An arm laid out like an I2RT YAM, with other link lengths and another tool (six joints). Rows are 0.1 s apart.
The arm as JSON. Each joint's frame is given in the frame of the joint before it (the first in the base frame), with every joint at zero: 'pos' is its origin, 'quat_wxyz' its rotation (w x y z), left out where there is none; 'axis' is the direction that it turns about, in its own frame. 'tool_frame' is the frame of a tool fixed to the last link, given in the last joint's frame.
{
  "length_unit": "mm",
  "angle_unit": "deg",
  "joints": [
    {
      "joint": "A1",
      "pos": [
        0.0,
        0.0,
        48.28
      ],
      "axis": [
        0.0,
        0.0,
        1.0
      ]
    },
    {
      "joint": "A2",
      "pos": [
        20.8,
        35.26,
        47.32
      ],
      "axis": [
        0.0,
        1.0,
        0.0
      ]
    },
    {
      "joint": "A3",
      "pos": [
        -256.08,
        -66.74,
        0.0
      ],
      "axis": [
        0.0,
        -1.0,
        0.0
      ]
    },
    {
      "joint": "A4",
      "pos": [
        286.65,
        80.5,
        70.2
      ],
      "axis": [
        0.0,
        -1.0,
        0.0
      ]
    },
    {
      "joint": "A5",
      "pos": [
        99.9,
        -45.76,
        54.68
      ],
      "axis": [
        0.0,
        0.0,
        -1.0
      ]
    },
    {
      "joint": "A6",
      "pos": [
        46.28,
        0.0,
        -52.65
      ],
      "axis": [
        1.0,
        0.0,
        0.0
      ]
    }
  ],
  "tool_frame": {
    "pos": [
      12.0,
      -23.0,
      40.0
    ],
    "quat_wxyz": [
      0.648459,
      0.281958,
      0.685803,
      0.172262
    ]
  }
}
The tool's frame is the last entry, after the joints.
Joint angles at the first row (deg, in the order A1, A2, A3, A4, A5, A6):
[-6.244, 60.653, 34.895, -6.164, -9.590, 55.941]
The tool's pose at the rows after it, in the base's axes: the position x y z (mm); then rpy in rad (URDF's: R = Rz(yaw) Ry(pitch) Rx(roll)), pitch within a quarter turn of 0, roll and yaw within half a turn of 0:
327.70 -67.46 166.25 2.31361 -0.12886 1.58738
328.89 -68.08 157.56 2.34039 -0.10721 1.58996
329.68 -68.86 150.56 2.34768 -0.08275 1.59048
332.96 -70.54 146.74 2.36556 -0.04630 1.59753
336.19 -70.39 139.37 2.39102 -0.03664 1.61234
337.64 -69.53 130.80 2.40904 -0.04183 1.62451
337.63 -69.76 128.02 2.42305 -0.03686 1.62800
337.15 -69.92 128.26 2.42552 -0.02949 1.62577
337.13 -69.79 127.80 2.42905 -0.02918 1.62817
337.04 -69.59 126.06 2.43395 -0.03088 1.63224
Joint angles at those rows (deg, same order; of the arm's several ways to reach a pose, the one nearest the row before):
[-6.167, 63.231, 35.289, -5.480, -9.989, 54.668]
[-6.168, 64.641, 34.956, -5.326, -9.462, 53.288]
[-6.156, 65.649, 34.148, -3.940, -8.677, 52.061]
[-6.268, 67.242, 34.545, -3.792, -7.854, 49.912]
[-6.262, 69.072, 34.846, -3.788, -8.115, 48.753]
[-6.219, 70.458, 34.556, -3.225, -8.741, 48.420]
[-6.262, 70.924, 34.628, -3.651, -8.690, 47.922]
[-6.228, 70.842, 34.608, -3.818, -8.287, 47.683]
[-6.225, 70.906, 34.650, -4.012, -8.361, 47.552]
[-6.239, 71.092, 34.568, -4.056, -8.588, 47.422]

